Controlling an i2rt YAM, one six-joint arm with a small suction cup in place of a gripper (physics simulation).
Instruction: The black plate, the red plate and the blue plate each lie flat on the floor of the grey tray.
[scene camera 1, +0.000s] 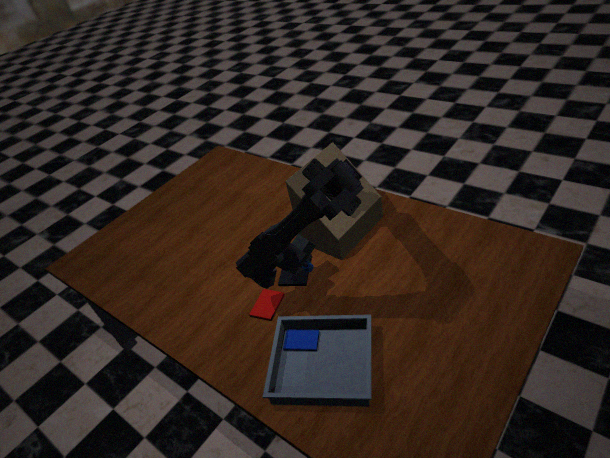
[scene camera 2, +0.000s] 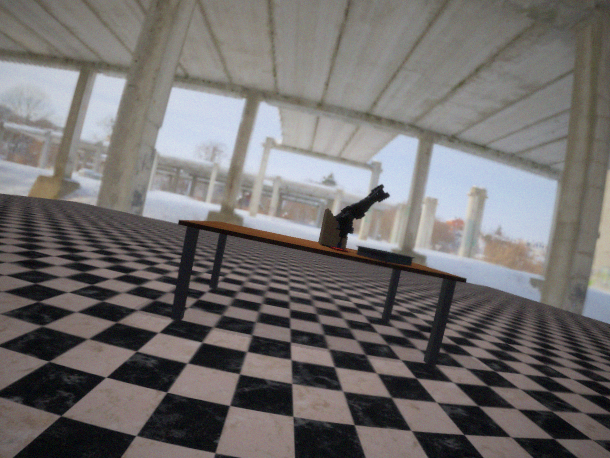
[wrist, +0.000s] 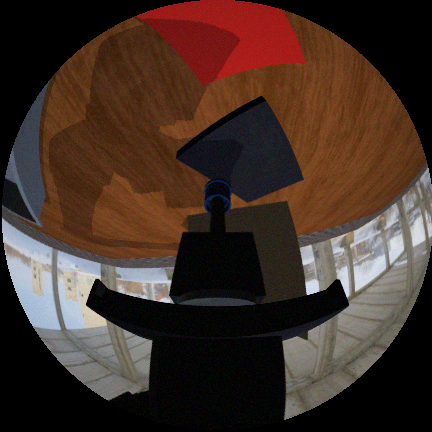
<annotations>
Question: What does the red plate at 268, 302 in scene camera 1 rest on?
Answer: The table.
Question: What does the blue plate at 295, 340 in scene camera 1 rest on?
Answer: A grey tray.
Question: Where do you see my suction cup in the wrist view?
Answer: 214, 187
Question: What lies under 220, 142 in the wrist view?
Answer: A black plate.
</annotations>
